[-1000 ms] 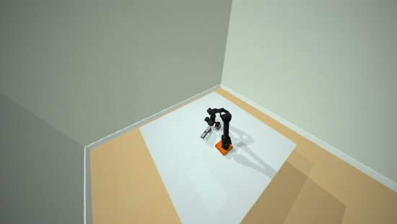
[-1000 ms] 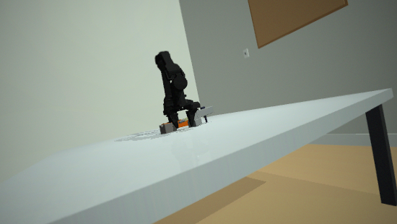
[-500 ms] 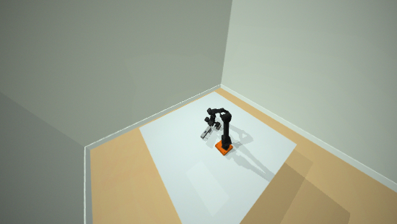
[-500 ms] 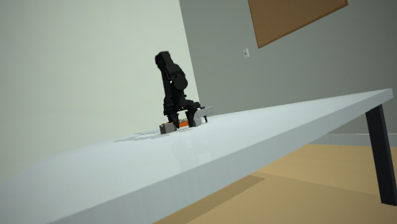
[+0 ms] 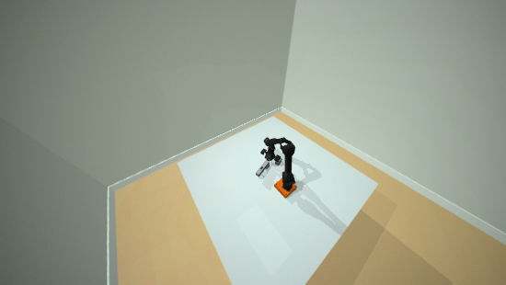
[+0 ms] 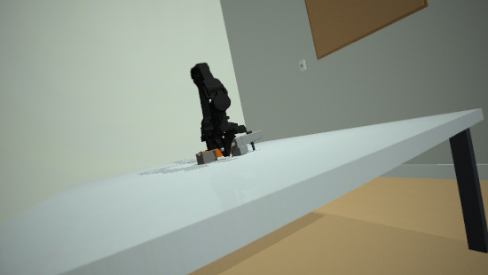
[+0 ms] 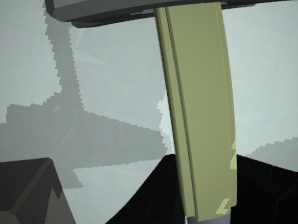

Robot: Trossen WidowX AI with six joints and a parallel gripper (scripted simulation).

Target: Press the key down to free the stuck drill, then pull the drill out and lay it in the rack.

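My gripper tip is now 40 mm to the right of the drill, 40 mm below it and 10 mm past it. From my gripper tip the other things lie so: rack 70 mm behind, 40 mm to the right, 10 mm above.
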